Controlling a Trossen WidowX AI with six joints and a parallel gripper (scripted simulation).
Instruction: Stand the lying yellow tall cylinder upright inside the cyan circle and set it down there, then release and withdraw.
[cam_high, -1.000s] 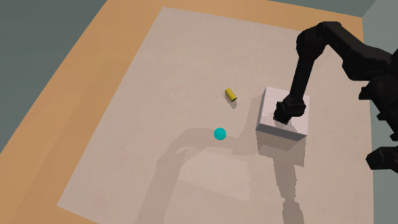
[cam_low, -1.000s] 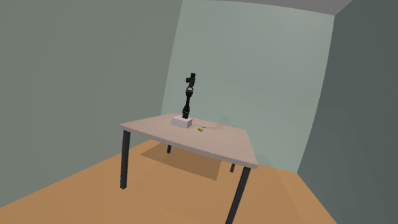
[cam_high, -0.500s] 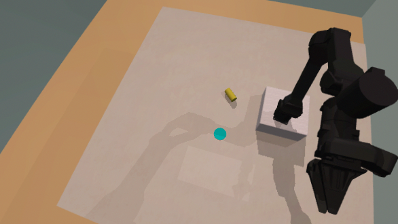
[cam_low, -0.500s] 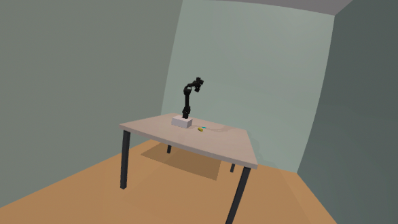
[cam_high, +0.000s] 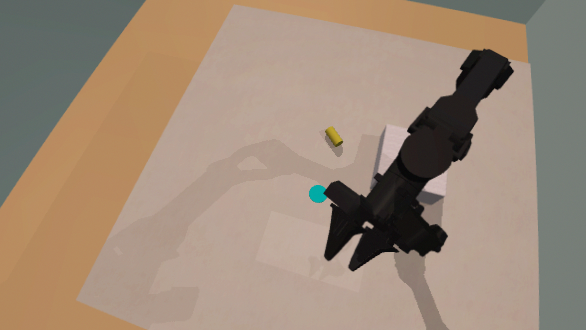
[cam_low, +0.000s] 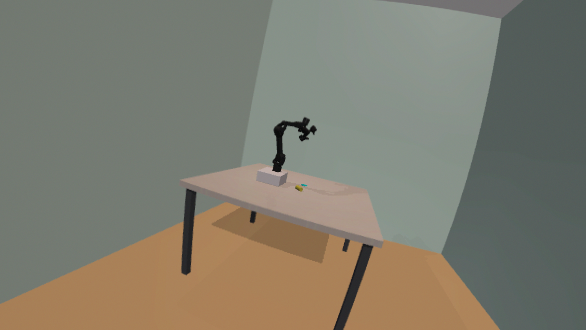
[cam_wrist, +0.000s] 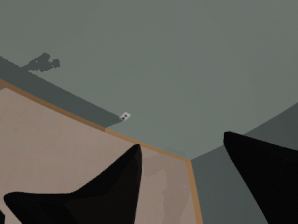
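The yellow tall cylinder lies 430 mm to the right of my gripper tip, 420 mm below it and 160 mm ahead of it. The rest, counted from my gripper tip: cyan circle 440 mm below, 220 mm to the right, 110 mm ahead.
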